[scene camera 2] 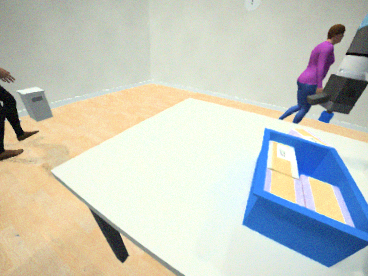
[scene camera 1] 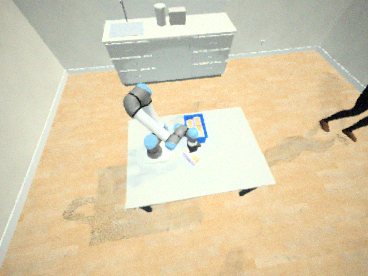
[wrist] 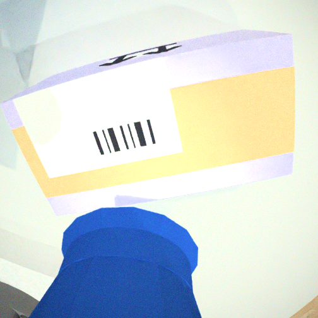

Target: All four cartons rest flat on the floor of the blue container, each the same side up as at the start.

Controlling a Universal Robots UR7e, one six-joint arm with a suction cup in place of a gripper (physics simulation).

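Places are measured from the arm's base along level axes (x up, y left, z back), in centimetres.
Where they show: hand at its tool point: (scene camera 2: 323, 120); arm's base at its link origin: (scene camera 1: 154, 152).
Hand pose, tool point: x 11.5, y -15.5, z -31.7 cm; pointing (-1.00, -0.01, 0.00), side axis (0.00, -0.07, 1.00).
Observation:
Things, the pixels of their centre, and the offset from my tool point. "pt": a spot on its surface instead. Level surfaces: height alone.
- blue container at the middle of its body: (scene camera 2: 293, 182) (scene camera 1: 194, 129) dx -9.4, dy +26.2, dz -13.8 cm
- white label at a spot on its surface: (scene camera 2: 283, 159) pt dx -6.2, dy +21.5, dz -16.5 cm
- fourth carton at the middle of its body: (scene camera 2: 307, 146) (scene camera 1: 191, 156) dx -11.5, dy -0.4, dz +0.1 cm
- white table at its surface level: dx -15.4 cm
The blue container (scene camera 1: 204, 127) (scene camera 2: 300, 235) stands on the table. Inside are three cartons with orange and lilac tops: a near-left one (scene camera 2: 281, 187), a near-right one (scene camera 2: 326, 197), and one with a white label (scene camera 2: 283, 159) behind the near-left one. Whether the labelled one lies fully flat is unclear. The fourth carton (scene camera 1: 191, 158) (scene camera 2: 309, 135) (wrist: 230, 110) rests on the table outside the container, with an orange face and white barcode label facing the wrist camera. My suction gripper (scene camera 1: 193, 150) (scene camera 2: 326, 117) (wrist: 131, 225) is open, holds nothing, and hangs close above this carton's edge.
The white table (scene camera 1: 225, 165) (scene camera 2: 165, 165) carries the arm's base (scene camera 1: 154, 150) left of the loose carton. The container's wall stands close behind the arm's wrist in scene camera 1. A person (scene camera 2: 316, 65) walks beyond the table, and another person's legs (scene camera 1: 350, 115) show at the right.

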